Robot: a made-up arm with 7 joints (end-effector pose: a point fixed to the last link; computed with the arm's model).
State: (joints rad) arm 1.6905 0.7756 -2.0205 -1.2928 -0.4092 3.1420 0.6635
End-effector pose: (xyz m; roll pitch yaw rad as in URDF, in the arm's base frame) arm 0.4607 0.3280 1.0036 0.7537 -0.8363 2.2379
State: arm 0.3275 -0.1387 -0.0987 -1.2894 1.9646 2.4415 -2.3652
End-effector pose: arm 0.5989 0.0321 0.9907 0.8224 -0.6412 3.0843
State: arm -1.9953 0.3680 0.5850 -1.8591 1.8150 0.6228 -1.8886
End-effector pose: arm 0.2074 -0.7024 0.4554 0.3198 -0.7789 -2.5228
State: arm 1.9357 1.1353 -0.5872 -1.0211 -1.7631 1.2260 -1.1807
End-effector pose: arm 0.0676 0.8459 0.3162 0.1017 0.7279 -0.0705
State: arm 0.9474 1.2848 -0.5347 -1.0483 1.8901 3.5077 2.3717
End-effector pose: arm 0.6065 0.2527 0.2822 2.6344 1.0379 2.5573
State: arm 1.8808 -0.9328 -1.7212 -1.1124 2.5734 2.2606 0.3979
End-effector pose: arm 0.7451 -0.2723 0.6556 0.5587 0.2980 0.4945
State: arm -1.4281 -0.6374 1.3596 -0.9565 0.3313 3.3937 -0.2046
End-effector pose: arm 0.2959 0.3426 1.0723 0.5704 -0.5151 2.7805
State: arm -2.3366 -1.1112 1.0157 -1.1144 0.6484 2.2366 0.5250
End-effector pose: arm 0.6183 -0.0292 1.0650 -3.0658 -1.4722 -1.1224
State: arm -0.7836 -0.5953 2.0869 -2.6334 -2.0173 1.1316 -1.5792
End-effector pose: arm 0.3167 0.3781 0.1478 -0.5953 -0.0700 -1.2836
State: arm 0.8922 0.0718 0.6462 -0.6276 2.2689 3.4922 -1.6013
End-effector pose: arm 0.1370 0.3951 1.0200 -0.8566 -0.4971 -0.7860
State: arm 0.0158 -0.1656 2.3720 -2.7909 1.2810 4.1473 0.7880
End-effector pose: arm -0.2052 0.3052 0.3622 -2.0157 -0.5359 -0.1130
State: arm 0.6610 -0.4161 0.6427 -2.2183 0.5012 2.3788 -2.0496
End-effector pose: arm 0.1840 0.6264 0.7339 2.5927 0.0096 3.0982
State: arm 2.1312 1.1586 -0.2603 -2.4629 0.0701 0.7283 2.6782
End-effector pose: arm 0.1093 0.0481 -0.0494 -0.1285 -0.3629 1.5580
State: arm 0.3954 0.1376 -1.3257 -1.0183 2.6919 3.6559 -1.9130
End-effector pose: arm 0.2984 -0.3947 0.8848 -1.4558 -0.8572 -2.7937
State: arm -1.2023 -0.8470 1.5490 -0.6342 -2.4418 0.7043 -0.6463
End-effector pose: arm 0.1027 0.6136 1.0463 1.2939 -1.2494 -0.4087
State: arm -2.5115 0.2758 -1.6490 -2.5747 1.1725 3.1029 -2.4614
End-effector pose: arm -0.1461 0.5232 0.4185 2.5331 0.0878 -2.8101
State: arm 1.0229 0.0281 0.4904 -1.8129 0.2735 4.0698 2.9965
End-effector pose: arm 0.0572 0.5329 0.7664 0.2676 0.9222 1.5653
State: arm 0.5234 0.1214 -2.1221 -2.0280 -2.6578 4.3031 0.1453
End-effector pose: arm 0.0258 -0.4593 0.6106 2.8032 -0.0556 1.2146
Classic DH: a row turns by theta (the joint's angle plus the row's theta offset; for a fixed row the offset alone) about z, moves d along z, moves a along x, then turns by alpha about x. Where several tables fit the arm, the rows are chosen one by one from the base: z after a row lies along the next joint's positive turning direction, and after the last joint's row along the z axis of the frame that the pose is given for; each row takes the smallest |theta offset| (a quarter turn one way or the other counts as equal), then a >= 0, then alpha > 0; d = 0 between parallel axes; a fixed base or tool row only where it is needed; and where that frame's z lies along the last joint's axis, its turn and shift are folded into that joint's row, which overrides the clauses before.
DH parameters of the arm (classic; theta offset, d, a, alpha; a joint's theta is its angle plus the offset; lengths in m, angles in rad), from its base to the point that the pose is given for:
joint 1: 0 0.4729 0 -1.5708
joint 2: 0 0 0 1.5708
joint 3: 0 0.2174 0.131 1.5708
joint 4: 0 0 -0.102 -1.5708
joint 5: 0 0.475 0 1.5708
joint 6: 0 0 0.1389 1.5708
joint 7: 0 0 0 0

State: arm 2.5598 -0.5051 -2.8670 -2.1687 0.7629 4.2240 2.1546
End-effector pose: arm 0.4743 -0.1996 0.3558 -1.9378 0.9880 -2.8665
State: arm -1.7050 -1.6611 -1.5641 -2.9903 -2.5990 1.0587 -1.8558
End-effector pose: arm -0.4228 -0.2953 0.4718 -2.4549 0.8717 -0.0078
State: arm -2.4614 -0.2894 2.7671 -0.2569 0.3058 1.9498 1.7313
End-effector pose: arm 0.3190 0.1745 1.2428 -1.7294 0.2097 -1.0126
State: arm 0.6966 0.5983 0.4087 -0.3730 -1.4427 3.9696 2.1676
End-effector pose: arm 0.2359 0.3921 0.9115 -0.3723 -0.8277 -0.7207
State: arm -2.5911 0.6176 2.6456 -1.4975 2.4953 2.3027 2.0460
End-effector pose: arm 0.4723 -0.1619 1.0514 0.2089 0.1738 1.8102
